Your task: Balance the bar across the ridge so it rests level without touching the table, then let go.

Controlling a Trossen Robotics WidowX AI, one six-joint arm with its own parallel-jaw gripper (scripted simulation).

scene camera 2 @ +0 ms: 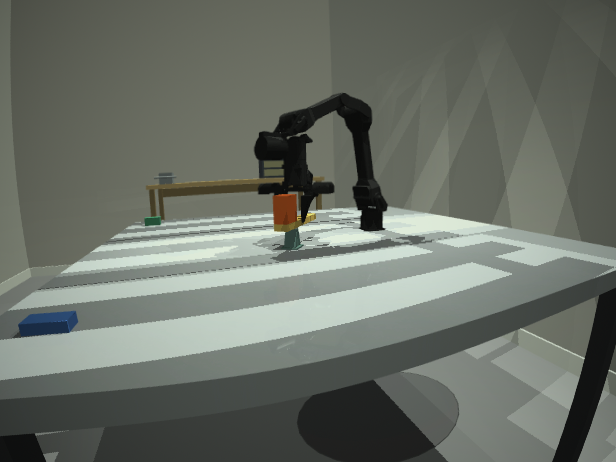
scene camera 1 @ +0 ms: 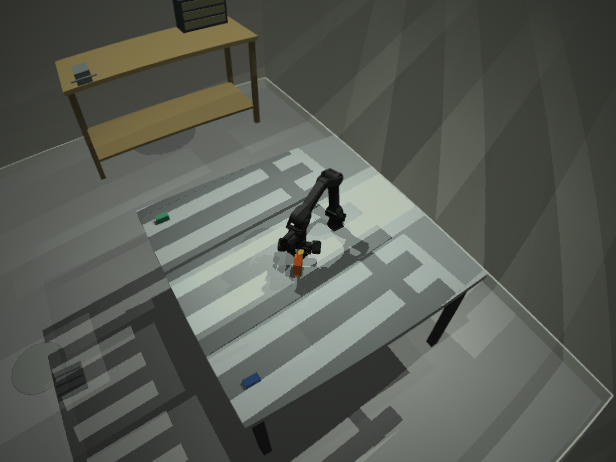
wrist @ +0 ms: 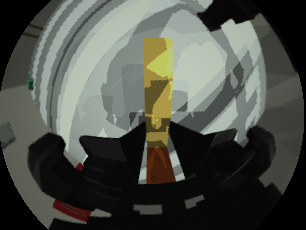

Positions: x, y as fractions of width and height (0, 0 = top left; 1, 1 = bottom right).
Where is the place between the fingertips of the gripper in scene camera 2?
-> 0.48, 0.48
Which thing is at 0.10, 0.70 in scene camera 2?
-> A blue block.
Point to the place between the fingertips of the gripper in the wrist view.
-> At 0.51, 0.54
